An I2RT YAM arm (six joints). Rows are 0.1 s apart.
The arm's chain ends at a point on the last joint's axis. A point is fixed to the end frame.
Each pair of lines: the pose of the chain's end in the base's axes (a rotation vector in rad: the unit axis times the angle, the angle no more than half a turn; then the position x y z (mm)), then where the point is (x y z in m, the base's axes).
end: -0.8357, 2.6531, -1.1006, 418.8, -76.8, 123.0
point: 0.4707 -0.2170 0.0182
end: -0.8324, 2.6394, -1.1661, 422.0, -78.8, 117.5
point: 0.4733 -0.2239 0.0193
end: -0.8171, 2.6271, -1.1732, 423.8, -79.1, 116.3
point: 0.4763 -0.2246 0.0194
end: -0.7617, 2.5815, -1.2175, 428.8, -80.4, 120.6
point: 0.4846 -0.2290 0.0305
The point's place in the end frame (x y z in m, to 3 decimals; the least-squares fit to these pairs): 0.026 -0.031 0.178
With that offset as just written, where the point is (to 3 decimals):
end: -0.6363, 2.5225, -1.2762, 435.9, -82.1, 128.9
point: 0.493 -0.236 0.049
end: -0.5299, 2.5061, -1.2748, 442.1, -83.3, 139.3
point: 0.497 -0.239 0.061
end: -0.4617, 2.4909, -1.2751, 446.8, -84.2, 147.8
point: 0.500 -0.241 0.071
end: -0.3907, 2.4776, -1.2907, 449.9, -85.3, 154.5
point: 0.500 -0.244 0.080
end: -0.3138, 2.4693, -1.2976, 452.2, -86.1, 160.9
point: 0.499 -0.247 0.087
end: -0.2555, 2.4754, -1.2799, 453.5, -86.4, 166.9
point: 0.497 -0.247 0.091
